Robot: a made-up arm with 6 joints. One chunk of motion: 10 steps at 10 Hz.
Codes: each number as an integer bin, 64 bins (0 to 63) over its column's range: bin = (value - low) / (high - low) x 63, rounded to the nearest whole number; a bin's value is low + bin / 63 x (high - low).
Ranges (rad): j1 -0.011..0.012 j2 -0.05..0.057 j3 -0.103..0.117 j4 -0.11..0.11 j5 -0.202..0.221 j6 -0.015..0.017
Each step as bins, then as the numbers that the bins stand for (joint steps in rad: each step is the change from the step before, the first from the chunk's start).
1 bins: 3 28 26 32 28 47
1 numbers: -0.00990 -0.00244 -0.01221 0.00175 -0.01400 0.00887
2 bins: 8 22 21 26 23 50
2 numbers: -0.00808 -0.01263 -0.02967 -0.01921 -0.04757 0.01040
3 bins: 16 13 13 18 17 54
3 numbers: -0.00516 -0.02792 -0.05760 -0.04714 -0.08786 0.01243
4 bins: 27 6 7 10 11 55
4 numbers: -0.00114 -0.03981 -0.07856 -0.07508 -0.12814 0.01294
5 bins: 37 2 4 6 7 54
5 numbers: 0.00251 -0.04660 -0.08903 -0.08905 -0.15500 0.01243
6 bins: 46 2 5 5 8 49
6 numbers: 0.00579 -0.04660 -0.08554 -0.09254 -0.14829 0.00989
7 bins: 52 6 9 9 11 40
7 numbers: 0.00798 -0.03981 -0.07157 -0.07857 -0.12814 0.00532
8 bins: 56 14 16 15 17 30
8 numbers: 0.00944 -0.02622 -0.04713 -0.05762 -0.08786 0.00024
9 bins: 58 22 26 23 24 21
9 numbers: 0.01017 -0.01263 -0.01221 -0.02968 -0.04086 -0.00433
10 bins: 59 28 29 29 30 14
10 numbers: 0.01054 -0.00244 -0.00173 -0.00873 -0.00057 -0.00789
